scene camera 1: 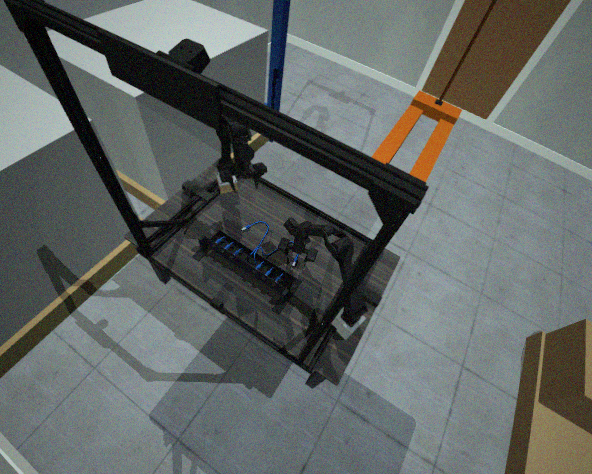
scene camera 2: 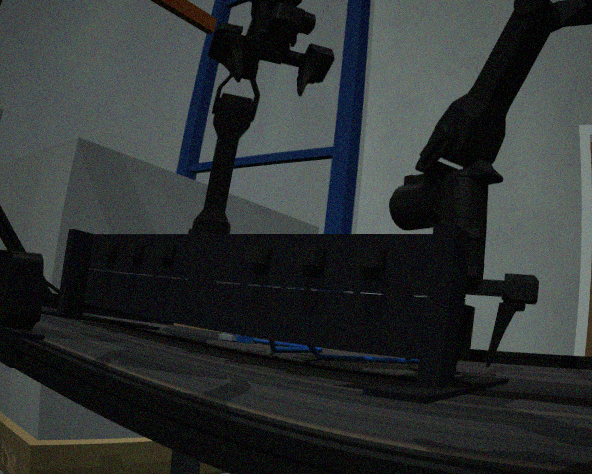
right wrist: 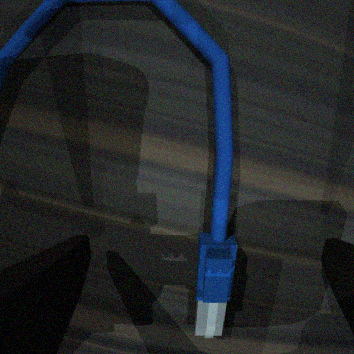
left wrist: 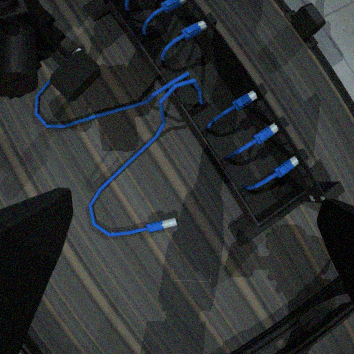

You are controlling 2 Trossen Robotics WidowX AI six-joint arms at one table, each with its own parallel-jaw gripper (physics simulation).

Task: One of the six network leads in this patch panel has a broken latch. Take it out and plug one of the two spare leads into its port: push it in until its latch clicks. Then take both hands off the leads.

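Places are measured from the left arm's base along level axes (x back, y right, z up), in millimetres.
Where they show: left gripper, between the fingertips: (scene camera 1: 246, 190) (scene camera 2: 270, 86) (left wrist: 200, 206); right gripper, between the fingertips: (scene camera 1: 295, 258) (right wrist: 209, 250) (left wrist: 62, 67); right arm's base, origin of its link: (scene camera 1: 350, 317).
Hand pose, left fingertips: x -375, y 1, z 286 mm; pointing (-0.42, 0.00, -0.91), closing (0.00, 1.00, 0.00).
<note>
After its pixels a point has its place.
The black patch panel (scene camera 1: 231, 259) (scene camera 2: 325, 310) (left wrist: 234, 192) holds six blue leads, three at each end, among them one lead (left wrist: 286, 167) @[x -412, y 151, z 26 mm]; I cannot tell which latch is broken. One spare lead (scene camera 1: 244, 228) @[x -322, y -5, z -60 mm] (left wrist: 155, 227) @[x -315, y -22, z -56 mm] lies on the table, its clear plug free. The other spare lead (scene camera 1: 294, 262) @[x -595, y -176, z -58 mm] (right wrist: 216, 267) @[x -577, y -192, z -56 mm] lies with its plug between my right fingertips, touching neither. My right gripper (scene camera 1: 298, 255) @[x -572, y -193, z -61 mm] (right wrist: 209, 250) @[x -572, y -193, z -61 mm] is open around it, low over the table. My left gripper (scene camera 1: 245, 186) @[x -375, y 1, z 286 mm] (scene camera 2: 270, 87) @[x -375, y 1, z 286 mm] (left wrist: 200, 206) @[x -375, y 1, z 286 mm] is open and empty, high above the table.
Both spare leads' cables come out of the panel's middle gap, between the two groups of leads. A black frame (scene camera 1: 320, 145) @[x -920, y 60, z 971 mm] stands over the wooden table (scene camera 2: 350, 415) @[x -853, y 51, z -69 mm]. The panel stands on feet and hides part of the right gripper in scene camera 2.
</note>
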